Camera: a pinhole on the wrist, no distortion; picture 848 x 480 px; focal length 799.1 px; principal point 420.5 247.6 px. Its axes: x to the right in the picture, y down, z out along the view. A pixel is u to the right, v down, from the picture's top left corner.
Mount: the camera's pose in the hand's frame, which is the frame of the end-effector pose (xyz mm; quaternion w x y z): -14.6 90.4 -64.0 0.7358 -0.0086 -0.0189 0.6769
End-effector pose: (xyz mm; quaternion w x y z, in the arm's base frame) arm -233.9 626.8 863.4 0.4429 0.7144 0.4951 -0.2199
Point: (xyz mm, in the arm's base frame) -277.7 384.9 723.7
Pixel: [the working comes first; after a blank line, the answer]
In the camera's frame: -155.3 -3.9 338.3

53.6 238.4
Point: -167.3 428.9 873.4
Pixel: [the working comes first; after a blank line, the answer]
In the camera's frame: -4.6 57.3 238.0

404.9 440.1
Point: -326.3 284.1 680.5
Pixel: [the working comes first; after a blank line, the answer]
In the camera's frame: -206.7 27.1 442.2

47.0 296.5
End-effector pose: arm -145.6 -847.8 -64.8 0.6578 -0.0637 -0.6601 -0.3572
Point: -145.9 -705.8 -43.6
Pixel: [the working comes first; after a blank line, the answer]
In the camera's frame: 22.8 17.0 146.1

545.4 340.5
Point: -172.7 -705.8 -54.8
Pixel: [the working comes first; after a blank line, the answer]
In the camera's frame: 3.5 21.4 167.3

437.1 349.8
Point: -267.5 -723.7 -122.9
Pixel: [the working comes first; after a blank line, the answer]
In the camera's frame: -90.9 54.6 230.0

104.5 437.2
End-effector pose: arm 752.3 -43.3 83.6 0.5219 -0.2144 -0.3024 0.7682
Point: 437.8 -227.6 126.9
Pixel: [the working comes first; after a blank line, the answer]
In the camera's frame: 142.8 42.0 342.3

754.0 345.6
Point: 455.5 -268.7 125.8
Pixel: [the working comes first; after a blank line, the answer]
In the camera's frame: 139.1 86.6 341.7

745.9 450.0
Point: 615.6 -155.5 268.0
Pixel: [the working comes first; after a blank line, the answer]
In the camera's frame: -93.1 22.7 315.6

184.9 305.2
